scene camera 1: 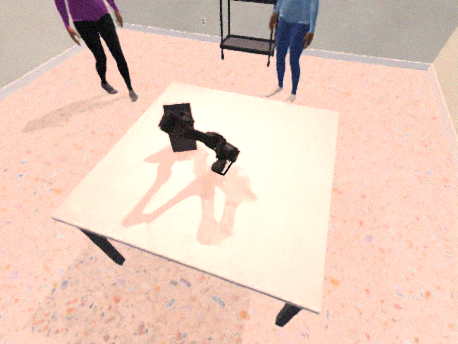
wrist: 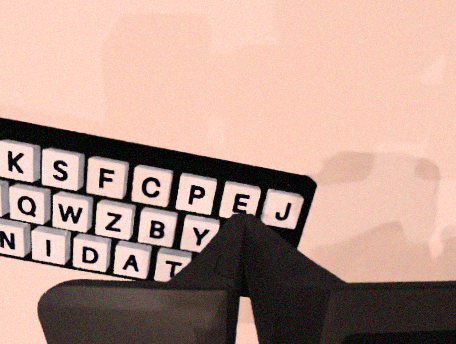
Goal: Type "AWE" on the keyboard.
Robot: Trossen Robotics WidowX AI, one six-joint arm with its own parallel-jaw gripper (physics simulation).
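Places are measured from the arm's base along level axes (x back, y right, z up), in millimetres.
Where they show: gripper, fingertip midpoint: (scene camera 1: pixel 223 168) (wrist: pixel 241 223); arm's base, origin of the base link: (scene camera 1: pixel 183 119).
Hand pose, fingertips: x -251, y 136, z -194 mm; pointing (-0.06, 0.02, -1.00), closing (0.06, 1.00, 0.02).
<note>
Things, the pixels of their top centre, and the offset from my fingertips. Level surfaces: height alone.
- black keyboard, middle of its top: (wrist: pixel 80 216) (scene camera 1: pixel 227 159) dx -3, dy -73, dz -7 mm
- E key, middle of its top: (wrist: pixel 240 203) dx -6, dy +0, dz -7 mm
- W key, middle of its top: (wrist: pixel 69 214) dx -5, dy -78, dz -7 mm
- white table, its level: dz -24 mm
The black keyboard (wrist: pixel 210 165) (scene camera 1: pixel 228 167) lies on the table with white letter keys, partly covered by the arm in the scene view. In the wrist view the E key (wrist: pixel 242 197) is at the right of the top row, beside J. The W key (wrist: pixel 71 214) is in the middle row at the left, and the A key (wrist: pixel 131 261) is in the bottom row. My gripper (wrist: pixel 241 223) (scene camera 1: pixel 220 166) is shut and empty. Its tips overlap the lower edge of E in the wrist view; whether they touch it I cannot tell. The fingers hide keys right of Y and T.
The white table (scene camera 1: pixel 280 220) bears the black arm base plate (scene camera 1: pixel 184 144) at its back left. Shadows of the arm fall across the table. Two standing figures (scene camera 1: pixel 102 37) (scene camera 1: pixel 295 40) and a black shelf cart (scene camera 1: pixel 245 48) are beyond the table.
</note>
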